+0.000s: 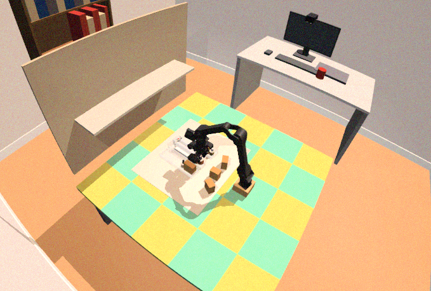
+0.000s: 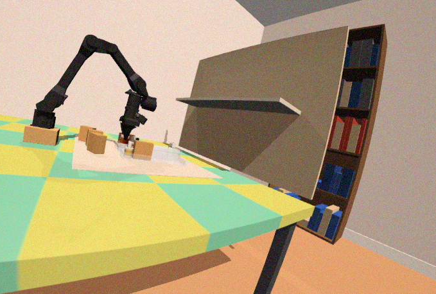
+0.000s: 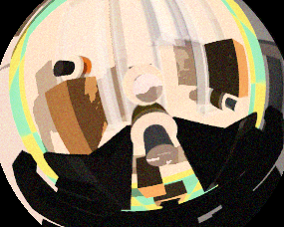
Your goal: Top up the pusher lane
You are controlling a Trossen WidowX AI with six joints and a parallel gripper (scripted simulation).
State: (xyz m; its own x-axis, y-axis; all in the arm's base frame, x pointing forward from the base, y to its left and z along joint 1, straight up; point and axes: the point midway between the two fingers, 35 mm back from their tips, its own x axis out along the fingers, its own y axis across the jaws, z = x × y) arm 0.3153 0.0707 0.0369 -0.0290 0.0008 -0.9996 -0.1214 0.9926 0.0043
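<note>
Now: the cream mat 70 mm ahead of my gripper tip and 60 mm below it. The rest, counted from my gripper tip: clear lane rack (150 mm ahead, 10 mm to the right, 40 mm below); shelf (510 mm ahead, 80 mm to the left, 310 mm above).
</note>
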